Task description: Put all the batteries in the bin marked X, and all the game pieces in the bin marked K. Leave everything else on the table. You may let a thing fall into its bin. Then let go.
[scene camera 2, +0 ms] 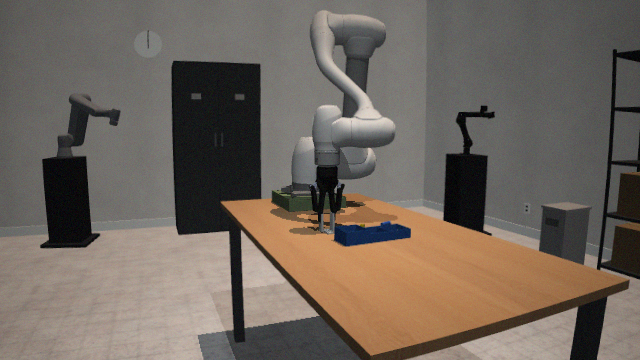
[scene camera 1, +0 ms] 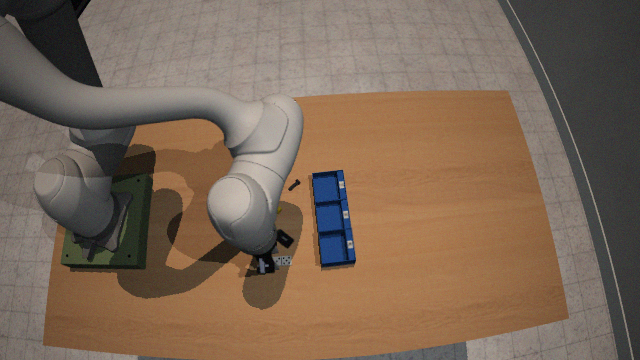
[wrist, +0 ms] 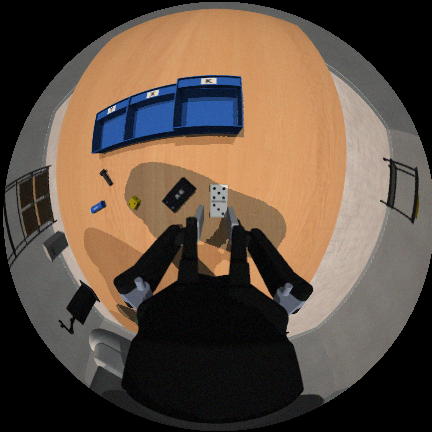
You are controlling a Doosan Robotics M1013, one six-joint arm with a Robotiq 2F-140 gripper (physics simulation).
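Places are measured from the arm's base along level axes (x up, y ahead, z left), in metres.
Pixels of known places: gripper, between the fingertips: point(scene camera 2: 326, 230) point(scene camera 1: 273, 260) point(wrist: 214, 213); arm's base, origin of its link: point(scene camera 2: 307, 193) point(scene camera 1: 102, 218).
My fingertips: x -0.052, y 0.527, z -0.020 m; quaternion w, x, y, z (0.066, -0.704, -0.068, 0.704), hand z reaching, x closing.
Ahead of a thing's pixels: the offset from my fingertips to its middle. "spot": to the spot under its first point.
A white domino @[dx +0.002, dy +0.022, dz +0.000 m] point(scene camera 1: 285, 260) point(wrist: 218, 200) lies flat on the table. My gripper point(scene camera 1: 266, 265) point(scene camera 2: 326, 228) point(wrist: 214, 213) is partly open and empty, pointing down low over the table; its fingertips are at either side of the domino's near end in the wrist view. A yellow die @[dx +0.006, dy -0.010, dz +0.138 m] point(scene camera 1: 279, 210) point(wrist: 134, 202) lies to the left in the wrist view. A small blue battery @[dx +0.005, dy -0.042, dz +0.243 m] point(wrist: 98, 207) lies beyond it; the arm hides it in scene camera 1. The K bin @[dx +0.021, dy +0.139, dz +0.130 m] point(scene camera 1: 333, 250) point(wrist: 209, 112) and the X bin point(scene camera 1: 329, 218) point(wrist: 154, 119) appear empty.
A black cassette-like block @[dx +0.007, dy +0.018, dz +0.061 m] point(scene camera 1: 285, 238) point(wrist: 179, 194) lies between die and domino. A black bolt @[dx +0.004, dy +0.023, dz +0.214 m] point(scene camera 1: 294, 185) point(wrist: 106, 177) lies near the battery. A third blue bin @[spot: dx +0.005, dy +0.111, dz +0.214 m] point(scene camera 1: 326, 188) point(wrist: 114, 131) adjoins the X bin. The arm's green base point(scene camera 1: 135, 250) stands on the table.
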